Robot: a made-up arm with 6 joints.
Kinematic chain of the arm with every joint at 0, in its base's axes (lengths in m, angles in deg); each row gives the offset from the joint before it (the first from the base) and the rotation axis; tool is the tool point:
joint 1: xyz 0 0 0.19 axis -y
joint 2: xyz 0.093 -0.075 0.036 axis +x
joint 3: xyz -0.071 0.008 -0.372 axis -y
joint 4: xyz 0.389 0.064 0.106 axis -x
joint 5: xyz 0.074 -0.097 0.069 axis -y
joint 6: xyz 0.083 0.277 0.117 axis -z
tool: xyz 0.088 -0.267 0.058
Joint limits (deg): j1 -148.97..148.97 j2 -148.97..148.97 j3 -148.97..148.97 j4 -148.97..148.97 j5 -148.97..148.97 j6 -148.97..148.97
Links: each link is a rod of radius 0.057 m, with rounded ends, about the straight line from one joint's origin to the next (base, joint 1, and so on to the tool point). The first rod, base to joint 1, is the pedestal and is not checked.
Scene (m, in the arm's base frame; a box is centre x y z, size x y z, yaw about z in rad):
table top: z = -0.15
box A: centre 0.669 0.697 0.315 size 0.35 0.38 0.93 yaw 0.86
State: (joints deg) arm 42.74 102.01 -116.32 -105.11 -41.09 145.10
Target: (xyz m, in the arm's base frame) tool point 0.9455 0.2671 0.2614
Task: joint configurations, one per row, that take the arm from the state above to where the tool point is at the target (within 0.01 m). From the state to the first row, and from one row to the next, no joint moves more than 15 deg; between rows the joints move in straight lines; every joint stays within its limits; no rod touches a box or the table.
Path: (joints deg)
1: 32.36 109.84 -114.33 -91.16 -46.70 143.23
2: 21.97 117.66 -112.34 -77.20 -52.31 141.37
3: 11.59 125.49 -110.34 -63.25 -57.92 139.50
4: 1.21 133.32 -108.35 -49.30 -63.53 137.63
5: -9.17 141.14 -106.36 -35.34 -69.15 135.76
6: -19.56 148.97 -104.37 -21.39 -74.76 133.90
7: -24.61 148.80 -92.29 -34.79 -68.07 138.92
8: -29.66 148.63 -80.22 -48.20 -61.39 143.95
9: -34.71 148.47 -68.14 -61.60 -54.70 148.97

